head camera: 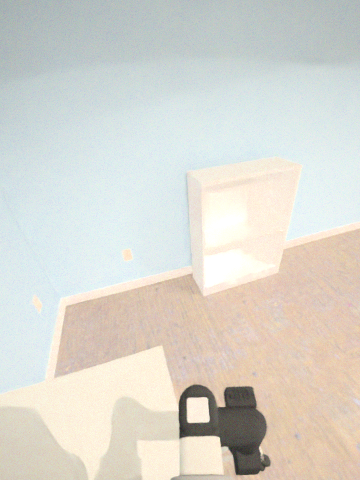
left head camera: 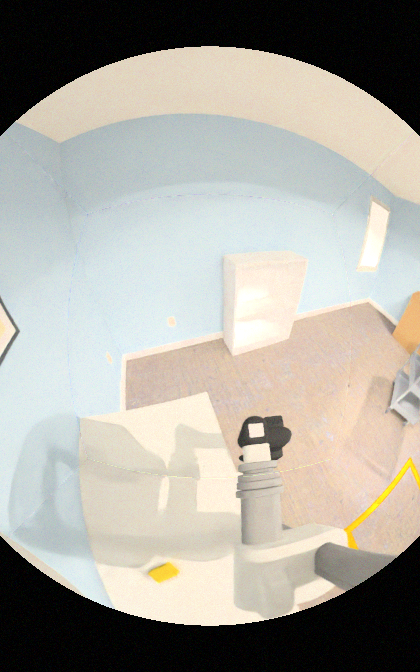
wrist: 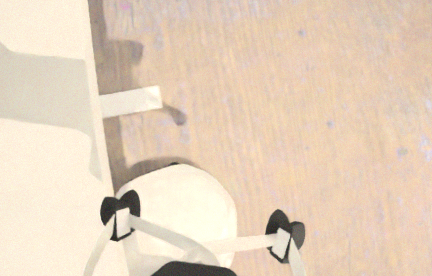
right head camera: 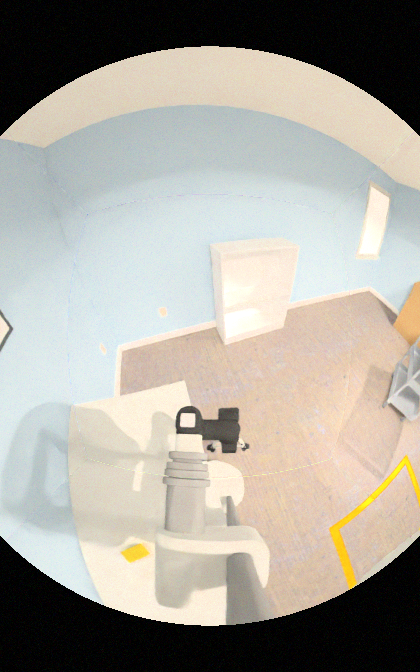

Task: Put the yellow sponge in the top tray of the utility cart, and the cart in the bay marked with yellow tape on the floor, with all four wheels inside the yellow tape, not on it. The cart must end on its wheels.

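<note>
The yellow sponge (left head camera: 164,572) (right head camera: 135,553) lies flat on the white table (left head camera: 135,595) (right head camera: 120,585), left of the arm in both side head views. The grey utility cart (left head camera: 411,395) (right head camera: 410,395) is partly cut off at the right edge of both side head views; whether all its wheels touch the floor cannot be seen. The yellow tape (left head camera: 378,508) (right head camera: 370,500) on the floor shows in part at the lower right. My gripper (wrist: 203,217) (right head camera: 228,446) is open and empty, above the table's edge and the floor, away from the sponge.
A white shelf unit (head camera: 196,235) (left head camera: 229,305) (right head camera: 218,295) stands against the blue wall. An orange-brown panel (left head camera: 410,322) (right head camera: 410,315) stands behind the cart. In the wrist view, a round white part (wrist: 185,200) shows below the gripper, beside the table edge.
</note>
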